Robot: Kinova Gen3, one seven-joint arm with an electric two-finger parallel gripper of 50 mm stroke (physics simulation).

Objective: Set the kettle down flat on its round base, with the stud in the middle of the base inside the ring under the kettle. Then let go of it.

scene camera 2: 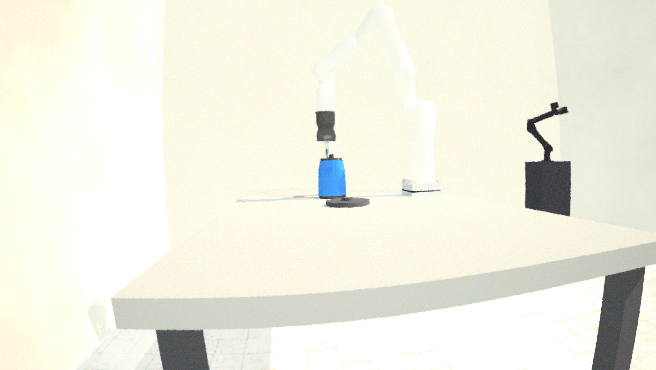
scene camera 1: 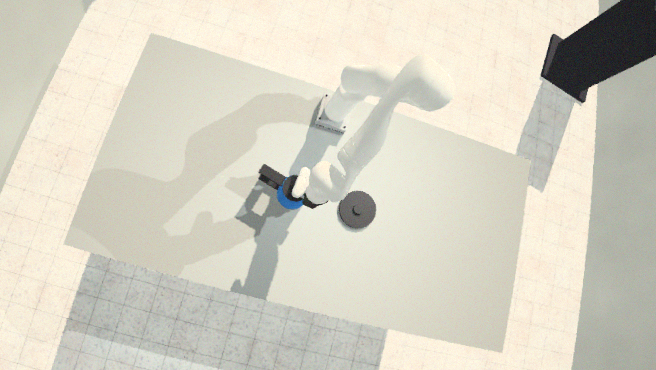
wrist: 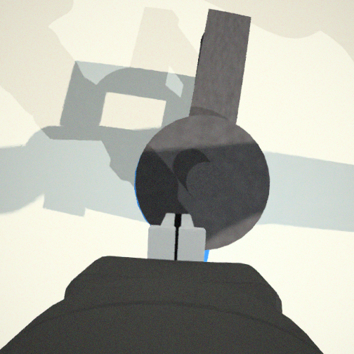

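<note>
The kettle has a blue body, a dark round lid with a low knob, and a dark handle sticking out to one side. It stands upright on the table, apart from its base. The ring under it is hidden. The dark round base lies flat on the table, right of the kettle in scene camera 1, with its stud showing in the middle. My gripper is shut and empty, its tips just above the lid, beside the knob. Scene camera 1 hides the fingertips.
The arm's foot stands on the table near its back edge. A black pedestal with a small black arm stands beyond the table. The arm and kettle cast shadows across the table.
</note>
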